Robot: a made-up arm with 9 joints. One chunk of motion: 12 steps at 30 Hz.
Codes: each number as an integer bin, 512 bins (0 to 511) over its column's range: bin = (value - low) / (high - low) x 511, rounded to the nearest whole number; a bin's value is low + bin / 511 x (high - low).
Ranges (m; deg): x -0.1..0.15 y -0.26..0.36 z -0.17..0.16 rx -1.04..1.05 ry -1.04..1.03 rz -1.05..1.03
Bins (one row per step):
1: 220 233 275 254 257 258
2: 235 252 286 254 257 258
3: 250 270 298 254 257 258
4: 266 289 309 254 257 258
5: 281 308 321 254 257 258
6: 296 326 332 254 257 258
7: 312 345 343 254 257 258
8: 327 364 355 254 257 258
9: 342 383 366 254 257 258
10: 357 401 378 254 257 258
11: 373 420 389 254 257 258
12: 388 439 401 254 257 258
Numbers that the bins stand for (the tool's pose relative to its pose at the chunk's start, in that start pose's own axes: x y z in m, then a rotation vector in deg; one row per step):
1: 0.0076 0.0227 0.0076 0.00 0.00 0.00
2: 0.0150 0.0458 0.0147 0.00 0.00 0.00
3: 0.0223 0.0676 0.0224 0.00 0.00 0.00
4: 0.0301 0.0906 0.0295 0.00 0.00 0.00
5: 0.0375 0.1137 0.0373 0.00 0.00 0.00
6: 0.0448 0.1355 0.0444 0.00 0.00 0.00
7: 0.0526 0.1586 0.0515 0.00 0.00 0.00
8: 0.0600 0.1816 0.0593 0.00 0.00 0.00
9: 0.0673 0.2047 0.0664 0.00 0.00 0.00
10: 0.0747 0.2265 0.0741 0.00 0.00 0.00
11: 0.0825 0.2496 0.0812 0.00 0.00 0.00
12: 0.0898 0.2726 0.0890 0.00 0.00 0.00

